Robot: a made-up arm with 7 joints. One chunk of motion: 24 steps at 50 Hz.
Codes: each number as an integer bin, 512 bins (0 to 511) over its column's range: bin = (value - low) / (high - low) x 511, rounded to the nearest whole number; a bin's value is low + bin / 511 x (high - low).
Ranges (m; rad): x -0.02..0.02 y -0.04..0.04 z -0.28..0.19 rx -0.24..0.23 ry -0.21..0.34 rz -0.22..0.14
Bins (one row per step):
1: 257 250 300 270 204 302
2: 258 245 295 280 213 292
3: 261 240 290 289 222 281
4: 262 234 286 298 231 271
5: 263 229 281 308 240 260
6: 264 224 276 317 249 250
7: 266 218 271 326 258 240
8: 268 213 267 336 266 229
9: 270 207 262 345 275 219
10: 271 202 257 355 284 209
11: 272 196 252 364 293 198
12: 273 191 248 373 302 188
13: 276 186 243 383 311 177
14: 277 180 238 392 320 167
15: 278 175 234 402 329 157
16: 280 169 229 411 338 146
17: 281 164 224 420 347 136
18: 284 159 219 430 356 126
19: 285 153 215 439 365 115
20: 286 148 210 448 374 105
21: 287 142 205 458 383 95
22: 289 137 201 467 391 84
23: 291 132 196 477 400 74
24: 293 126 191 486 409 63
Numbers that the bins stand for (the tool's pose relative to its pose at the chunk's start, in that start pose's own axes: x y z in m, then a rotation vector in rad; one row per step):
1: 0.0001 -0.0009 -0.0041 0.0083 0.0096 -0.0072
2: 0.0002 -0.0016 -0.0087 0.0175 0.0193 -0.0143
3: 0.0004 -0.0024 -0.0133 0.0258 0.0289 -0.0220
4: 0.0005 -0.0034 -0.0169 0.0341 0.0386 -0.0291
5: 0.0006 -0.0041 -0.0215 0.0433 0.0483 -0.0368
6: 0.0007 -0.0049 -0.0261 0.0516 0.0580 -0.0439
7: 0.0008 -0.0059 -0.0307 0.0598 0.0677 -0.0509
8: 0.0010 -0.0067 -0.0344 0.0690 0.0763 -0.0587
9: 0.0011 -0.0076 -0.0390 0.0773 0.0860 -0.0657
10: 0.0012 -0.0084 -0.0436 0.0865 0.0957 -0.0728
11: 0.0013 -0.0093 -0.0482 0.0948 0.1054 -0.0805
12: 0.0014 -0.0101 -0.0519 0.1031 0.1150 -0.0876
13: 0.0016 -0.0109 -0.0565 0.1123 0.1247 -0.0953
14: 0.0017 -0.0118 -0.0611 0.1205 0.1344 -0.1023
15: 0.0018 -0.0126 -0.0648 0.1297 0.1441 -0.1094
16: 0.0019 -0.0135 -0.0694 0.1380 0.1538 -0.1171
17: 0.0020 -0.0143 -0.0740 0.1463 0.1635 -0.1242
18: 0.0022 -0.0151 -0.0786 0.1555 0.1732 -0.1312
19: 0.0023 -0.0160 -0.0823 0.1638 0.1829 -0.1390
20: 0.0024 -0.0168 -0.0868 0.1721 0.1925 -0.1460
21: 0.0025 -0.0178 -0.0914 0.1813 0.2022 -0.1531
22: 0.0026 -0.0186 -0.0951 0.1895 0.2108 -0.1608
23: 0.0028 -0.0193 -0.0997 0.1987 0.2205 -0.1679
24: 0.0029 -0.0203 -0.1043 0.2070 0.2302 -0.1756

